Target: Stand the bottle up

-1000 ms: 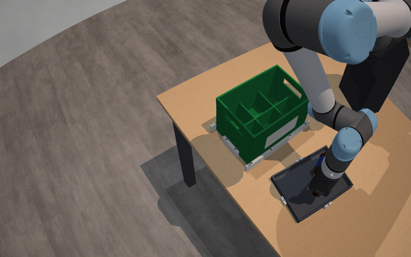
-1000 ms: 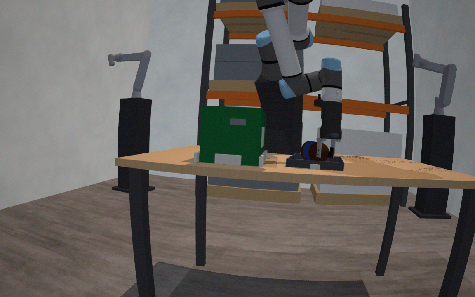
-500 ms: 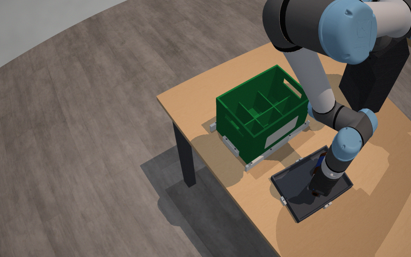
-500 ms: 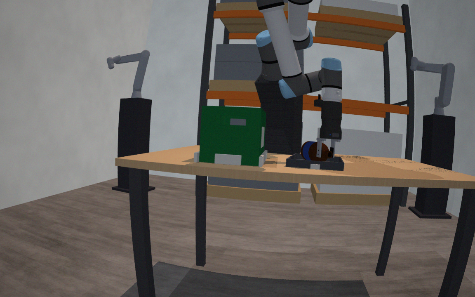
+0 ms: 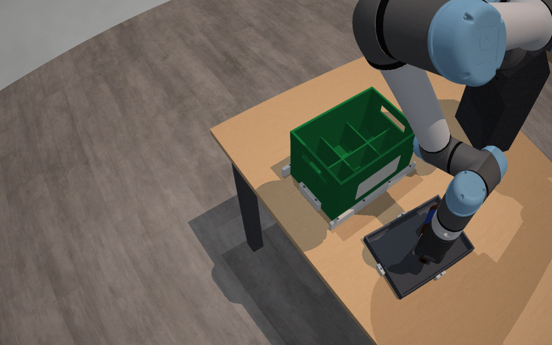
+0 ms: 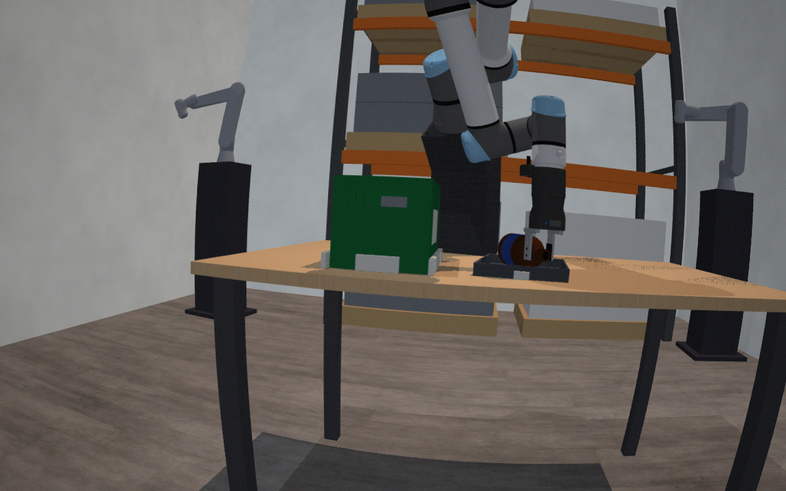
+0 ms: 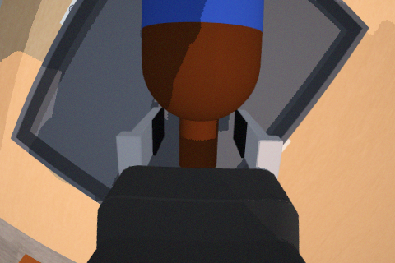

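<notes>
The dark grey tray lies 30 mm to the right of my hand, 30 mm below it and 20 mm behind it. Also, from my hand: green crate (320 mm to the right, 40 mm above, 20 mm ahead); brown bottle (40 mm behind, 30 mm to the right, 10 mm below).
</notes>
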